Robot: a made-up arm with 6 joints.
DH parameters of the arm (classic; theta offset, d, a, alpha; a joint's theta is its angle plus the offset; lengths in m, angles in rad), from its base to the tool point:
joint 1: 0 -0.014 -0.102 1.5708
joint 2: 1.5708 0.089 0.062 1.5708
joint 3: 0 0.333 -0.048 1.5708
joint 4: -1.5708 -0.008 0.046 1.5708
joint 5: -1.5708 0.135 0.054 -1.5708
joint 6: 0 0.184 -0.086 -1.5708
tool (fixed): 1.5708 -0.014 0 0
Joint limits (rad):
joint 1: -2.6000..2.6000
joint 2: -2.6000..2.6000
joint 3: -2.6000..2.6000
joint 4: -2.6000..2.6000
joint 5: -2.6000..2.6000
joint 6: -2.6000..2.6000
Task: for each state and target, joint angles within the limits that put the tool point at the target. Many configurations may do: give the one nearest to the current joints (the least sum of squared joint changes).
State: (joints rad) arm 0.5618 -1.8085 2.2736 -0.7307 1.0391 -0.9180
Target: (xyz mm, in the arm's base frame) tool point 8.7 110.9 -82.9
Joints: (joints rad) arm 0.9347 -1.1850 1.8684 -0.2986 0.3703 -1.2414
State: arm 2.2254 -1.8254 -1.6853 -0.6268 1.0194 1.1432
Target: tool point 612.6 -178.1 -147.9
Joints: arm 2.2388 -2.5522 -1.4335 -0.9540 1.1211 1.1920
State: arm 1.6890 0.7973 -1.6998 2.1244 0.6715 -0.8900
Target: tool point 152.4 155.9 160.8
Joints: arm 1.2083 0.8939 -2.1232 2.0911 1.0557 -0.8404
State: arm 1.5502 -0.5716 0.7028 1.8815 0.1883 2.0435
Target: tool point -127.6 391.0 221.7
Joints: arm 2.3366 -0.1790 0.2933 2.5158 0.5025 2.0566
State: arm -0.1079 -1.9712 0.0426 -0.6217 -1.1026 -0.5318
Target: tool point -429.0 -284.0 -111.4
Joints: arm 0.0687 -2.3620 -0.0093 -0.8135 -1.1447 -0.3784
